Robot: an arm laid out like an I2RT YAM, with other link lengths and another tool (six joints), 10 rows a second.
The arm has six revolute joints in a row. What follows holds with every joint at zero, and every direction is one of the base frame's.
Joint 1 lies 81.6 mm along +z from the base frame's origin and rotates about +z.
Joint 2 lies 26.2 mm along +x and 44.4 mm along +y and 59.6 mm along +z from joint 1 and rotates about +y.
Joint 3 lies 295.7 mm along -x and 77.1 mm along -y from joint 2 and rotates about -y.
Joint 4 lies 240.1 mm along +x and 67.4 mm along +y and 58.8 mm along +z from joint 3 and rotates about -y.
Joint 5 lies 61.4 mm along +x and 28.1 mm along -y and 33.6 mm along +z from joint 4 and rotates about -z.
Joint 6 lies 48.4 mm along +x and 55.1 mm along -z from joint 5 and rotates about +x.
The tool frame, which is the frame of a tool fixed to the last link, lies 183.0 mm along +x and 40.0 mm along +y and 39.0 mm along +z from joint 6; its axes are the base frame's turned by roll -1.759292, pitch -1.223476 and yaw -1.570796 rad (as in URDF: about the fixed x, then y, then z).
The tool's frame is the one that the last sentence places.
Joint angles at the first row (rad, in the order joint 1, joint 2, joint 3, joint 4, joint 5, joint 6):
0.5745, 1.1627, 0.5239, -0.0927, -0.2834, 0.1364
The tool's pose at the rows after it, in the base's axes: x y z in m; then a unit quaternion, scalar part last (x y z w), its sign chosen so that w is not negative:
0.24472 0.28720 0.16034 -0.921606 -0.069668 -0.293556 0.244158
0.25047 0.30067 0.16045 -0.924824 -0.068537 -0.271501 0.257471
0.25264 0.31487 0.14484 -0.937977 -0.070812 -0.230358 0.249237
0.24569 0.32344 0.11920 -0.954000 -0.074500 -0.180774 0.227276
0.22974 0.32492 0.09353 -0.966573 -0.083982 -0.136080 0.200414
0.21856 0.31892 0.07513 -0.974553 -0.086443 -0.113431 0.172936
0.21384 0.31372 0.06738 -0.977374 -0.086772 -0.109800 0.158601
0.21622 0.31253 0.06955 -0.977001 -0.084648 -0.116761 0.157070
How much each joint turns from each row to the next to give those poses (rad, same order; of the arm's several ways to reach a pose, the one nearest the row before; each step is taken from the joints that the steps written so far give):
0.0015, 0.0073, 0.0153, 0.0177, -0.0189, 0.0167
0.0045, 0.0739, 0.0454, 0.0100, -0.0361, 0.0253
0.0239, 0.1045, 0.0647, -0.0367, -0.0113, 0.0198
0.0307, 0.0932, 0.0485, -0.0617, 0.0013, 0.0150
0.0315, 0.0609, 0.0208, -0.0648, 0.0058, 0.0015
0.0220, 0.0237, -0.0029, -0.0417, 0.0276, 0.0039
0.0110, -0.0009, -0.0126, -0.0104, 0.0232, 0.0025
0.0003, -0.0101, -0.0013, 0.0011, 0.0116, 0.0019

